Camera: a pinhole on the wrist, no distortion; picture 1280 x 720 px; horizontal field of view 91.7 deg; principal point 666.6 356.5 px. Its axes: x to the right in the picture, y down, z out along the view. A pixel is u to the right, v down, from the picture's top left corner.
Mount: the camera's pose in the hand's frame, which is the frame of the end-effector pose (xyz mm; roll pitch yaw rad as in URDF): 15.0 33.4 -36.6 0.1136 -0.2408 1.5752
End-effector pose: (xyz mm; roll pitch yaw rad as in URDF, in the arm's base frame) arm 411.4 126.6 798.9 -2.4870 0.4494 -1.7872
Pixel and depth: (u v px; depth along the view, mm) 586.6 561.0 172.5
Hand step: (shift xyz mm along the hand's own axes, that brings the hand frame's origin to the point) -21.6 -30.7 130.8
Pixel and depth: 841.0 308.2 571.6
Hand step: 123.8 55.5 548.3
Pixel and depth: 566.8 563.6 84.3
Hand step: -3.2 -0.6 44.6
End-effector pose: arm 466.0 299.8 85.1 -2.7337 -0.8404 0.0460
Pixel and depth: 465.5 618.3 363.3
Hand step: -95.0 -171.5 302.8
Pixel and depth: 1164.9 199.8 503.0
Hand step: 196.8 310.2 531.0
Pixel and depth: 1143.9 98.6 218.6
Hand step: 129.4 147.7 204.4
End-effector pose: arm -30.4 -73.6 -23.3 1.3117 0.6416 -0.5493
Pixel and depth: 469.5 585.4 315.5
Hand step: -64.0 -142.0 256.7
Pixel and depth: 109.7 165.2 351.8
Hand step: 164.2 -352.6 215.7
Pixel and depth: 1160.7 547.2 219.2
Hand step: -27.5 148.8 223.9
